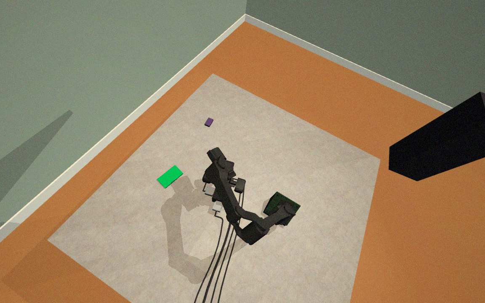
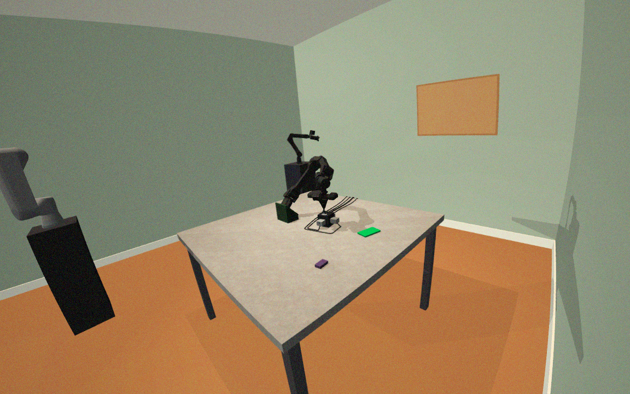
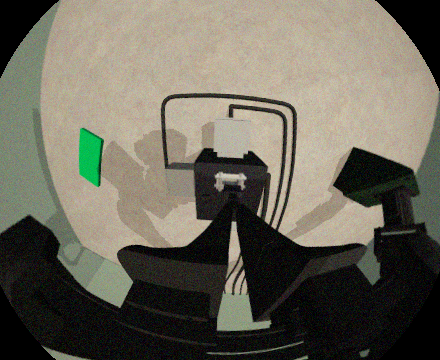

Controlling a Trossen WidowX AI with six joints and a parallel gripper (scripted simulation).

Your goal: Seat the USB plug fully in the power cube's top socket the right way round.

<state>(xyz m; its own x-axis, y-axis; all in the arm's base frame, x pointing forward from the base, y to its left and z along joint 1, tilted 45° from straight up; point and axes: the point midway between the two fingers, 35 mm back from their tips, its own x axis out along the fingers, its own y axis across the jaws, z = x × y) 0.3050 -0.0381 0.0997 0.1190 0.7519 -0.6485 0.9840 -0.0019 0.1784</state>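
My gripper tip is 20 mm above the thin USB plug. Round my gripper tip: small purple block 380 mm to the right, 270 mm ahead, 110 mm below; then green flat card 290 mm ahead, 110 mm below, 30 mm to the left.
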